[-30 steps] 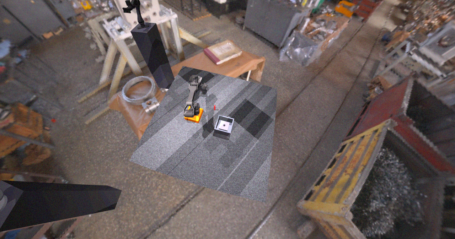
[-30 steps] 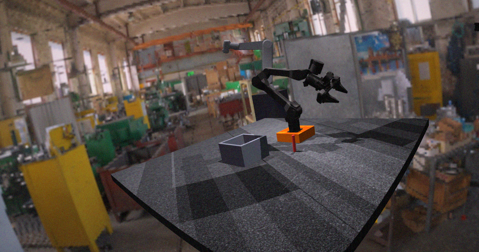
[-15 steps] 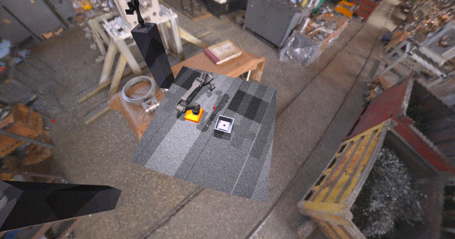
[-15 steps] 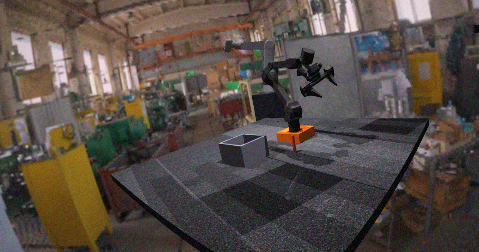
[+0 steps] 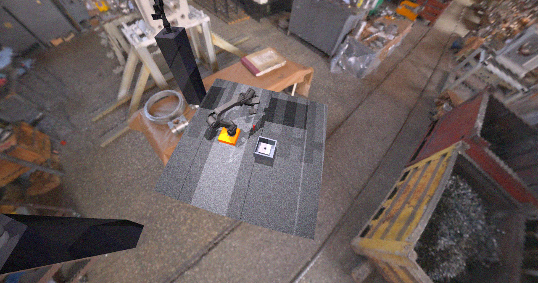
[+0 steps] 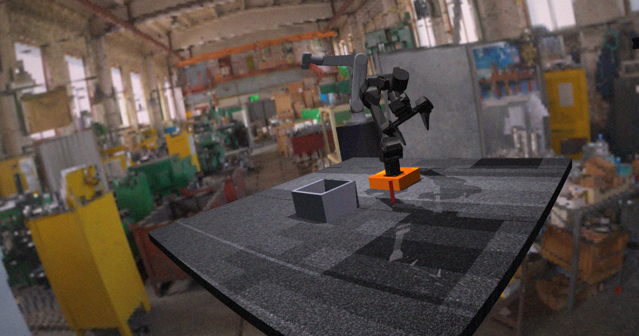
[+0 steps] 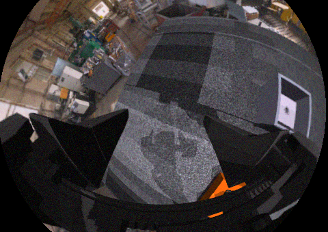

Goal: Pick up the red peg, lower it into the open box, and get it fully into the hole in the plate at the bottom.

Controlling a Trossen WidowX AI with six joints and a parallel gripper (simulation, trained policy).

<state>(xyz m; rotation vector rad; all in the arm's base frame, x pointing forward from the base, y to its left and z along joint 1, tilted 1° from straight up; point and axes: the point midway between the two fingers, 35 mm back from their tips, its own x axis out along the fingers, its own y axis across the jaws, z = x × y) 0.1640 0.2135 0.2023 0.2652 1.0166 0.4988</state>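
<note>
My gripper tip is 180 mm above the red peg and 130 mm to the left of it. Round my gripper tip: pale plate (320 mm to the right, 180 mm below, 140 mm ahead); grey box (320 mm to the right, 200 mm below, 140 mm ahead).
</note>
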